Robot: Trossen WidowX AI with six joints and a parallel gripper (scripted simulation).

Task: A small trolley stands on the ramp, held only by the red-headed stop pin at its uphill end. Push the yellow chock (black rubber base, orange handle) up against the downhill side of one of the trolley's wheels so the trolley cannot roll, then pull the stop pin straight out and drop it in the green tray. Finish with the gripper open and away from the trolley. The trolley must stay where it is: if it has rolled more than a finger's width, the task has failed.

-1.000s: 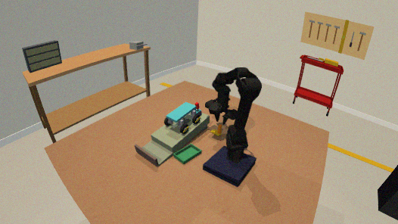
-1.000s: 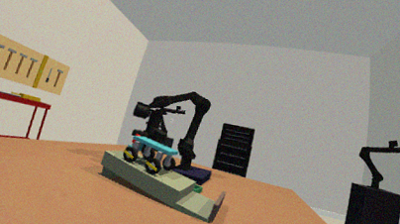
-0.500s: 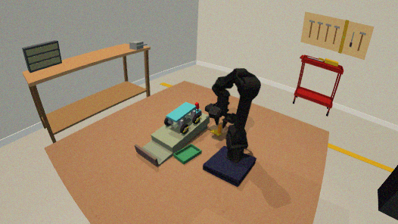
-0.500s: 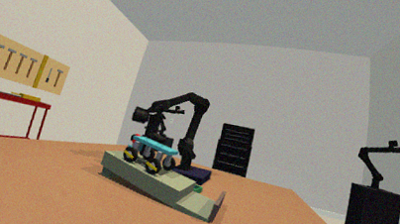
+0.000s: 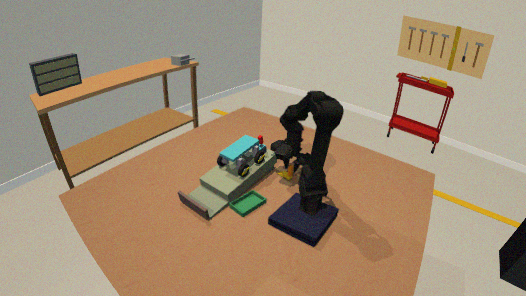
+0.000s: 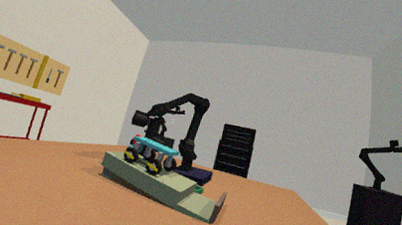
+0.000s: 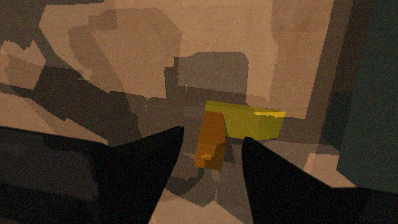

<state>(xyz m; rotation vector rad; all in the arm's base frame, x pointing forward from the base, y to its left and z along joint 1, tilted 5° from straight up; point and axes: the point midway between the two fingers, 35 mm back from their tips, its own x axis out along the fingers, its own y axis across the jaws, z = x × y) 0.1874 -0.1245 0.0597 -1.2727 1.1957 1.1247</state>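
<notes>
The yellow chock is 2 cm ahead of my gripper tip and 2 cm below it. From my gripper tip the other things lie so: ramp 14 cm ahead, 15 cm to the left; red-headed stop pin 13 cm ahead, 4 cm to the left, 9 cm above; trolley 14 cm ahead, 14 cm to the left, 7 cm above.
</notes>
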